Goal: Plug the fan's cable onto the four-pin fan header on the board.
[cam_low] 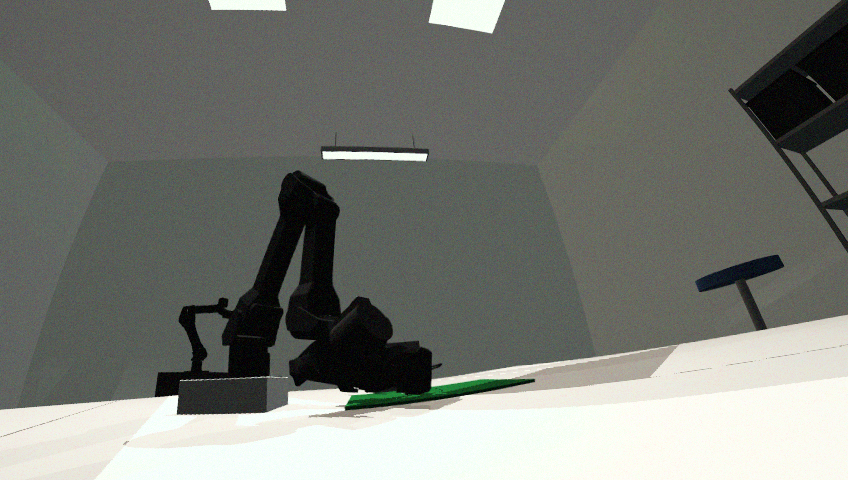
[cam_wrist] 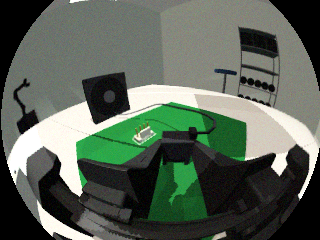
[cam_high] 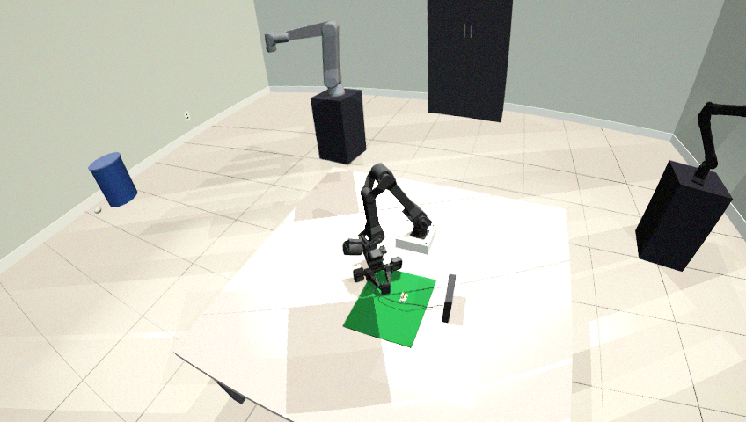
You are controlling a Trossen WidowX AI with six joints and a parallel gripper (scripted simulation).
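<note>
Right now my gripper tip is 10 mm above the black plug. From my gripper tip the other things lie so: fan: 30 mm behind, 220 mm to the left, 30 mm above; white four-pin header: 10 mm behind, 70 mm to the left, 30 mm below; green board: 30 mm ahead, 40 mm to the left, 50 mm below.
</note>
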